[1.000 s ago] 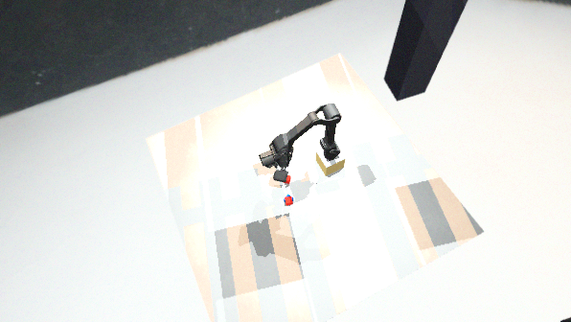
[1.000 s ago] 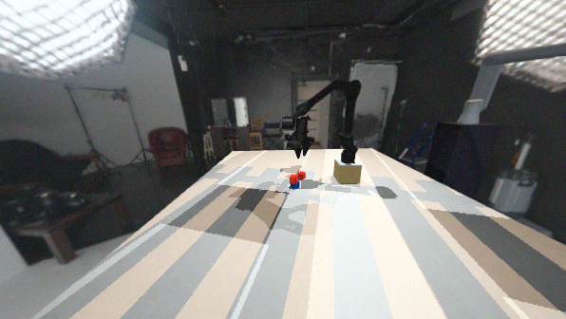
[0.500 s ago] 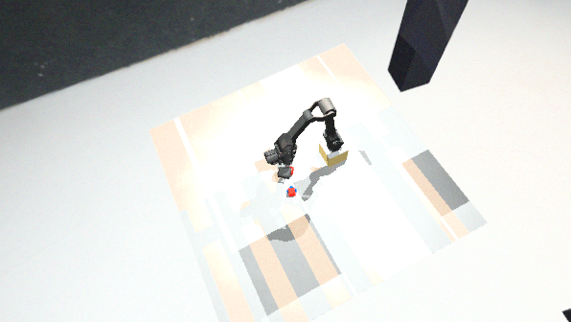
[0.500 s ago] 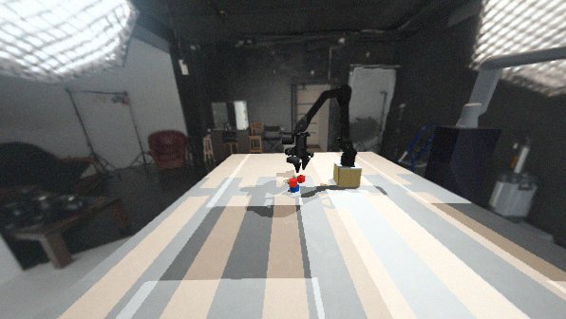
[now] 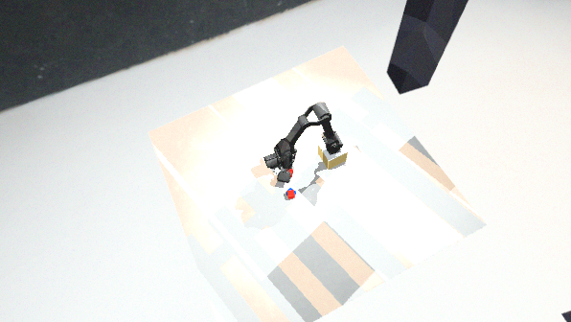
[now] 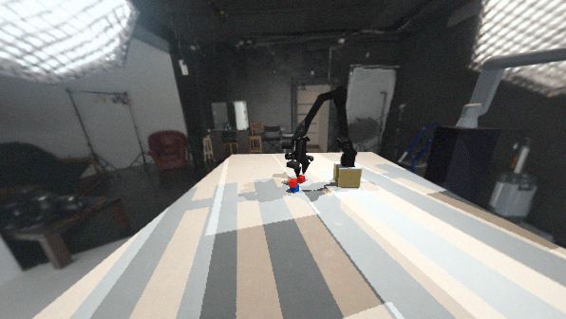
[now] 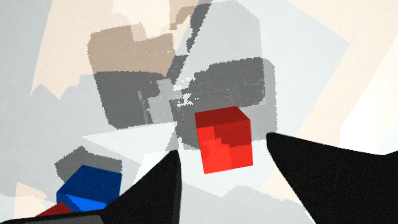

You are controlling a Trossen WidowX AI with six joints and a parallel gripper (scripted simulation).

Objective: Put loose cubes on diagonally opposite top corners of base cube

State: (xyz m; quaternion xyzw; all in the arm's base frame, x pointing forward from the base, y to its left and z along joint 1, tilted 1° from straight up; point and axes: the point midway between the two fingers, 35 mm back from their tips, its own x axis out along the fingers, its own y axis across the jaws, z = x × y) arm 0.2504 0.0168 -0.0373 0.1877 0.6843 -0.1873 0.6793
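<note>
Now: the blue cube 20 mm ahead of my gripper tip, 110 mm to the left of it and 20 mm below it.
</note>
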